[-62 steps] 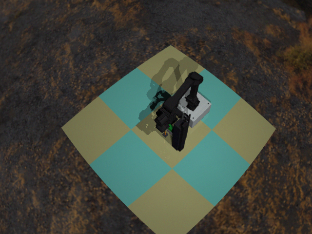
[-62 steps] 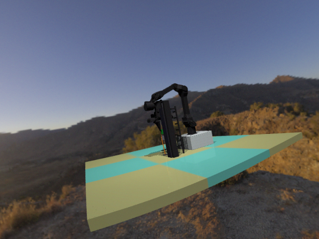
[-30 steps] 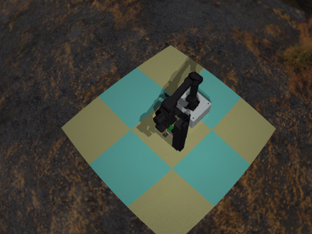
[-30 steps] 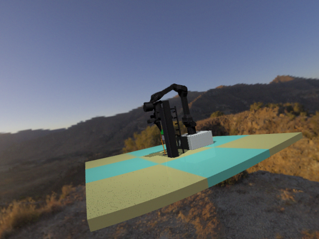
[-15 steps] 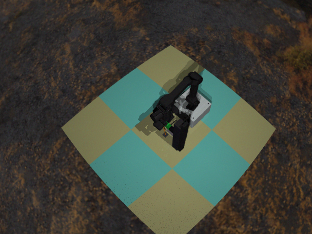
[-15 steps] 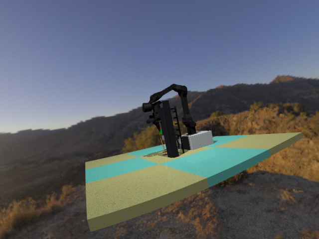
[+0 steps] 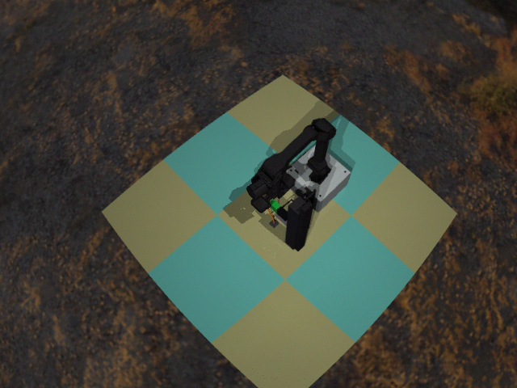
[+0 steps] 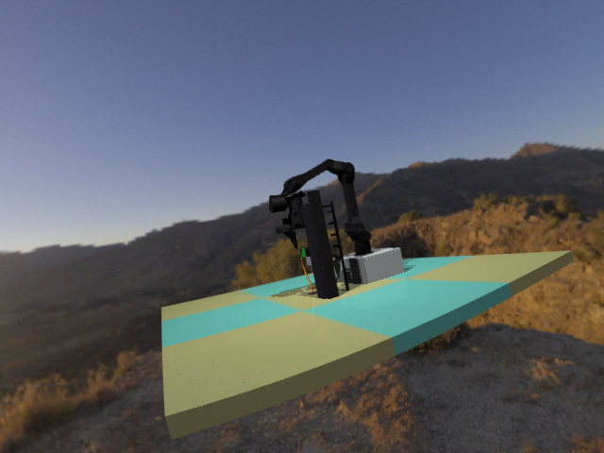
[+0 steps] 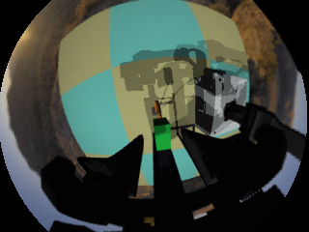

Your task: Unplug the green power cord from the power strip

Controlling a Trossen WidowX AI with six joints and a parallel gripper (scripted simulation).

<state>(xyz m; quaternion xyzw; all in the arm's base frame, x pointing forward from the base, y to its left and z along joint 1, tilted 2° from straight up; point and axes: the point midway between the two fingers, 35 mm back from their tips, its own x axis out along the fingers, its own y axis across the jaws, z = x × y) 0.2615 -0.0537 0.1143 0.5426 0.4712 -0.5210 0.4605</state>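
My gripper tip is 3 cm to the right of the green plug and 1 cm above it.
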